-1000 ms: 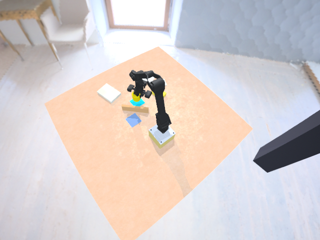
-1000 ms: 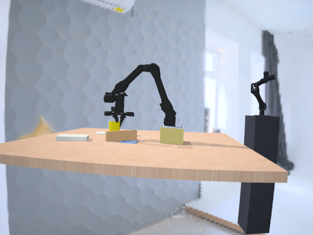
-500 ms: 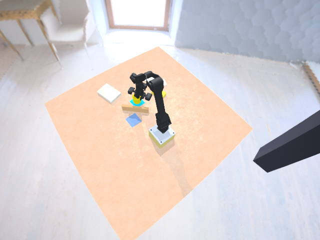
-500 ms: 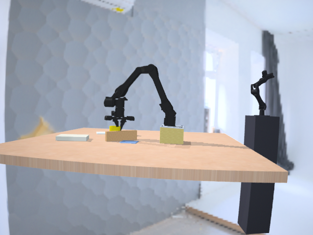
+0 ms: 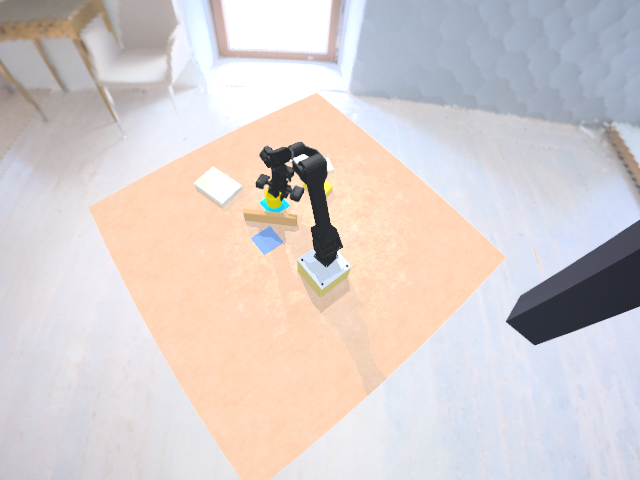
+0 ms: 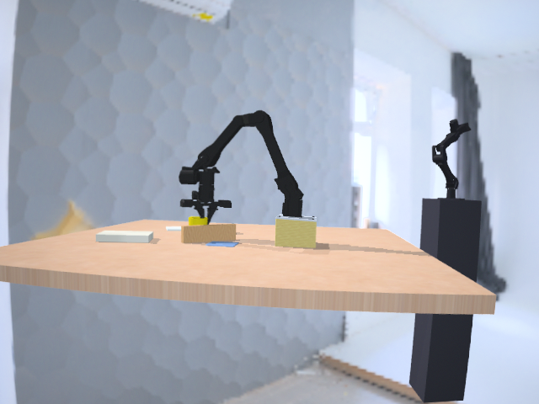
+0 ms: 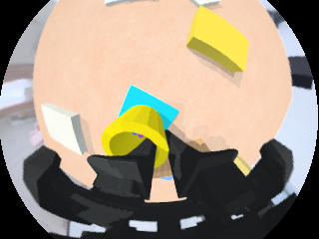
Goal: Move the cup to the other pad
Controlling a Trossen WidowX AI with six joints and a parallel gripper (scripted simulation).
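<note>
My gripper tip is now 2 cm short of the yellow cup and 1 cm to the right of it. From my gripper tip the other things lie so: cyan pad 3 cm ahead, 1 cm to the left, 5 cm below; then wooden bar 3 cm behind, 8 cm to the left, 2 cm below; then pale blue pad 8 cm behind, 15 cm to the left, 5 cm below.
</note>
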